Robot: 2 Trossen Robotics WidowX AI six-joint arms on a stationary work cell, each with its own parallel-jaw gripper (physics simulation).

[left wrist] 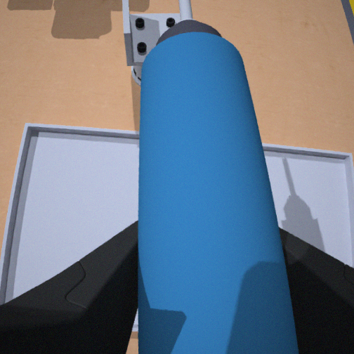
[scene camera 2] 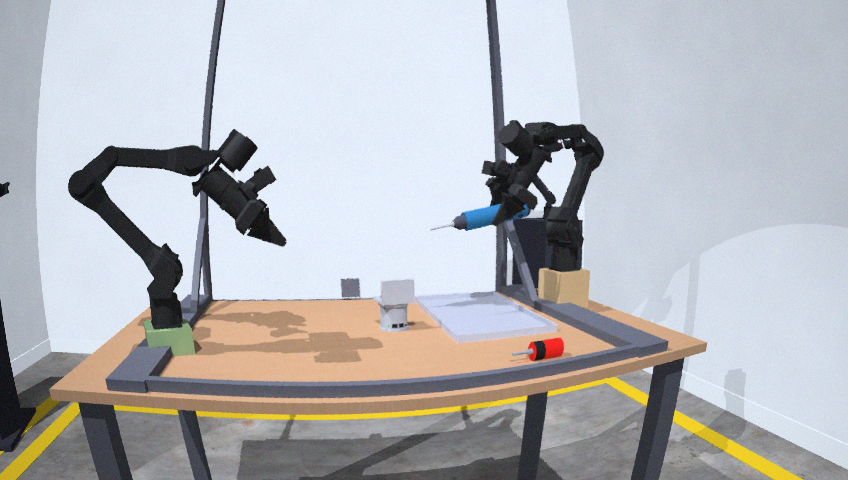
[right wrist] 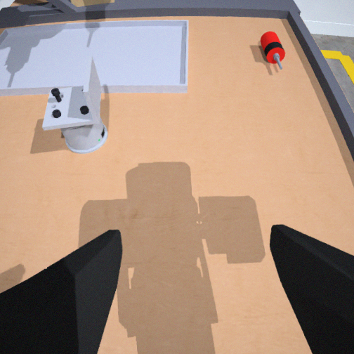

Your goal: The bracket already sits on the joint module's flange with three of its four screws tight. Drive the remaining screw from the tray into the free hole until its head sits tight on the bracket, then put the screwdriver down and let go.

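Pixels of known places: left gripper, between the fingertips: (scene camera 2: 490,223); right gripper, between the fingertips: (scene camera 2: 285,243); left arm's base, origin of its link: (scene camera 2: 564,269); right arm's base, origin of its link: (scene camera 2: 166,324).
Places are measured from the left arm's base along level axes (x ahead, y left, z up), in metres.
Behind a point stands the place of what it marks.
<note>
My left gripper (scene camera 2: 505,215) (left wrist: 203,232) is shut on the blue screwdriver (scene camera 2: 480,217) {x 0.265, y 0.038, z 0.137 m} (left wrist: 200,150), holding it above the tray (scene camera 2: 505,334) {x 0.282, y 0.188, z -0.086 m} (left wrist: 82,130) (right wrist: 184,55), its shaft slanting slightly down towards the bracket (scene camera 2: 397,291) {x 0.455, y 0.045, z -0.007 m} (left wrist: 155,37) (right wrist: 70,120). The bracket sits on the white joint module (scene camera 2: 393,318) {x 0.463, y 0.037, z -0.066 m} (right wrist: 85,139). In the right wrist view one black screw (right wrist: 55,92) stands raised, shank showing, at the bracket's back left corner; two other heads (right wrist: 56,113) (right wrist: 84,110) sit low. The screwdriver hides part of the bracket in the left wrist view. My right gripper (scene camera 2: 283,242) {x 0.695, y 0.124, z 0.106 m} (right wrist: 196,238) is open and empty, above the table.
A red screwdriver (scene camera 2: 550,348) {x 0.289, y 0.366, z -0.072 m} (right wrist: 271,46) with a black band lies near the table's front edge, right of the tray in the right wrist view. A raised dark frame (scene camera 2: 333,387) {x 0.672, y 0.393, z -0.077 m} (right wrist: 320,65) runs along the table's edge. Dark uprights (scene camera 2: 495,118) {x 0.050, y -0.272, z 0.407 m} (scene camera 2: 208,118) {x 0.884, y -0.363, z 0.422 m} rise at the back.
</note>
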